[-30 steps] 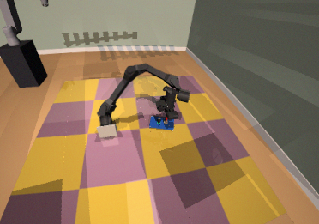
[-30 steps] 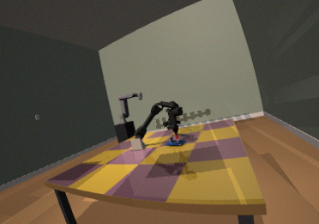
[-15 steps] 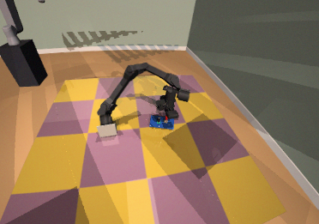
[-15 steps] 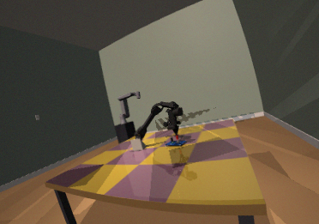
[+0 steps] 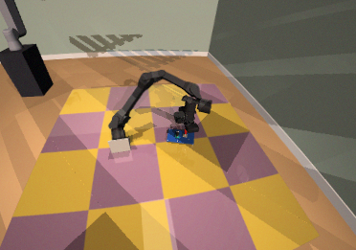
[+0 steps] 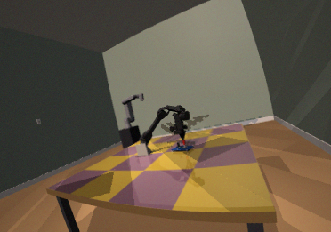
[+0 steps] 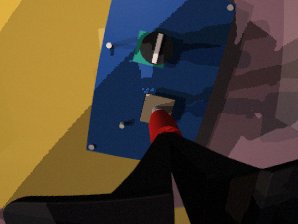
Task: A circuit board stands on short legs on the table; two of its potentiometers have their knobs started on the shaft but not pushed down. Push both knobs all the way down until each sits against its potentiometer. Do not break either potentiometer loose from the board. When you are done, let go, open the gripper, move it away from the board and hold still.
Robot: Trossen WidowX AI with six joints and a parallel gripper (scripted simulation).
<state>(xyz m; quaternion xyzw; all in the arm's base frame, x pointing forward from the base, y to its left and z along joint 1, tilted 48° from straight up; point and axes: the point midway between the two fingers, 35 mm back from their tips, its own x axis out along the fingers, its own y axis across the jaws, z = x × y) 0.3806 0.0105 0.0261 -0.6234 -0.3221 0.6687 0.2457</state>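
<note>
The red knob is 2 cm below my gripper tip. Round my gripper tip: black knob: 5 cm behind, 3 cm below.
</note>
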